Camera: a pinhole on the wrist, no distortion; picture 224 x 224 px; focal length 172.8 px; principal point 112.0 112.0 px. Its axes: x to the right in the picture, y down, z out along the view. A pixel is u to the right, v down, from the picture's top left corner.
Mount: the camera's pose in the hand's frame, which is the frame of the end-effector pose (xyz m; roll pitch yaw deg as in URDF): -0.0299 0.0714 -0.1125 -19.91 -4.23 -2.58
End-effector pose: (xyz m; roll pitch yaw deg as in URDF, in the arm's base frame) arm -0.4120 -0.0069 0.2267 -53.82 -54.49 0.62
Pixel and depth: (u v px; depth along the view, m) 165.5 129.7 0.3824
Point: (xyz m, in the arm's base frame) -0.3371 0.3271 0.2568
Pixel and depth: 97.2 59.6 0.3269
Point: -0.5103 0.2284 0.1941
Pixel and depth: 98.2 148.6 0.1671
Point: -0.3504 0.1149 0.1206
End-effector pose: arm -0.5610 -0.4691 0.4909 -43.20 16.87 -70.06
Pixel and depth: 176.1 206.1 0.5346
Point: 0.0292 -0.3751 0.3173
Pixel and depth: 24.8 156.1 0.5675
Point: -0.1644 0.0260 0.5603
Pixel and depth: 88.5 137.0 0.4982
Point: -0.1739 -0.2141 0.5473
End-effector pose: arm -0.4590 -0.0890 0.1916 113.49 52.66 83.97
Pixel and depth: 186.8 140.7 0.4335
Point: -0.0690 0.0688 0.1684
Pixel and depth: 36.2 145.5 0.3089
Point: -0.2279 -0.0927 0.4306
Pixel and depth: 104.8 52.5 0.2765
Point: -0.2697 -0.1472 0.2415
